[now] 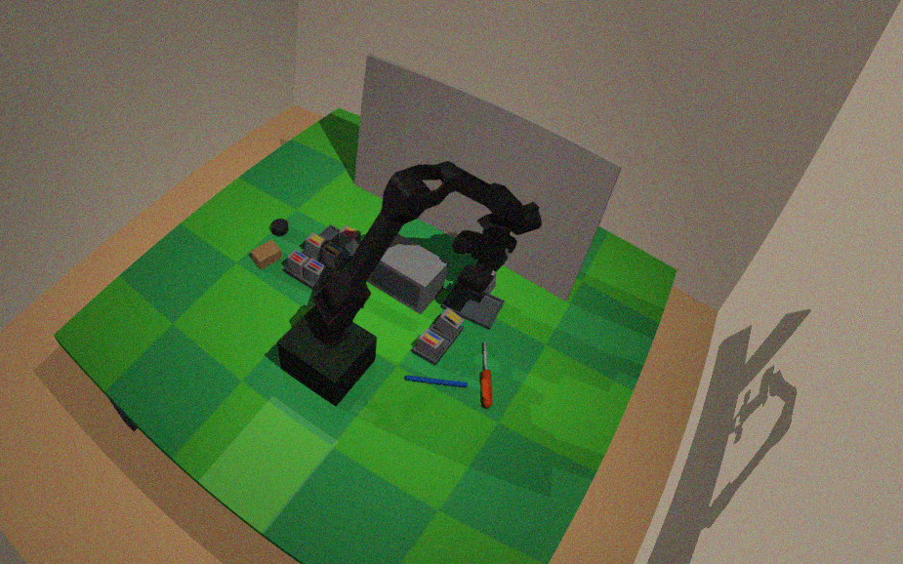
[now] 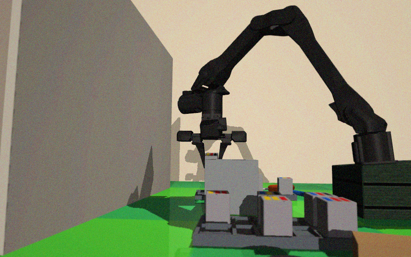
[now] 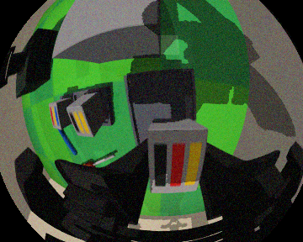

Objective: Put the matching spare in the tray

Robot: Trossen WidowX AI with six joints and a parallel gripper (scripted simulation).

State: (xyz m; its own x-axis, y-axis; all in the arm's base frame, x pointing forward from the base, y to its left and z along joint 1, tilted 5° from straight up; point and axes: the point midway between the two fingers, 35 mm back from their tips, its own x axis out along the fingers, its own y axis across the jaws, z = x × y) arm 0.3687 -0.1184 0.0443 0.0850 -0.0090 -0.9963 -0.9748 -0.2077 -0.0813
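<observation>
Now: gripper tip 70 mm above the dark flat tray and 10 mm past it. Round my gripper tip: grey mounted unit 170 mm to the left, 90 mm behind, 20 mm below; blue pen 240 mm behind, 90 mm to the right, 70 mm below; grey spare block 30 mm above.
</observation>
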